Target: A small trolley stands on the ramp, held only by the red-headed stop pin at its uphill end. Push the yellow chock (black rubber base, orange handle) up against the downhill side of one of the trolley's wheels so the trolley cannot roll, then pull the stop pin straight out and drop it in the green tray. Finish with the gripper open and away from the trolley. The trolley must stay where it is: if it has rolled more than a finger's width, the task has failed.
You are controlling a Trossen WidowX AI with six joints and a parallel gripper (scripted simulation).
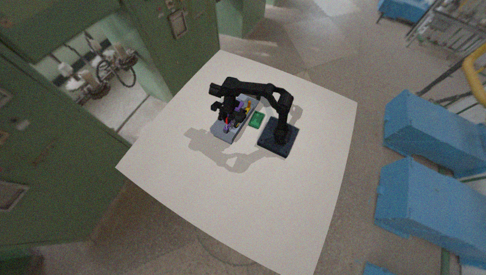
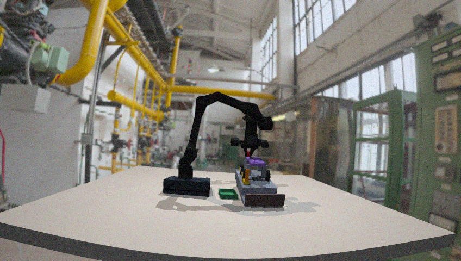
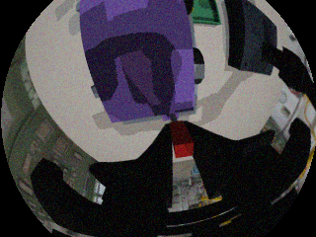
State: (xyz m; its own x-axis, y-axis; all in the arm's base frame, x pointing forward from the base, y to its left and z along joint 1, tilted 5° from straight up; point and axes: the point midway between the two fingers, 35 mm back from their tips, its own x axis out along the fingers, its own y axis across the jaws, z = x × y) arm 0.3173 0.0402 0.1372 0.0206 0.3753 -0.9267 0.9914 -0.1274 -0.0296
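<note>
My gripper tip is 130 mm past the tray, 180 mm to the left of it and 160 mm above it. Round my gripper tip: trolley: 10 mm ahead, 100 mm to the right, 40 mm below; then yellow chock: 60 mm behind, 190 mm to the right, 70 mm below; then stop pin: right at my gripper tip.
</note>
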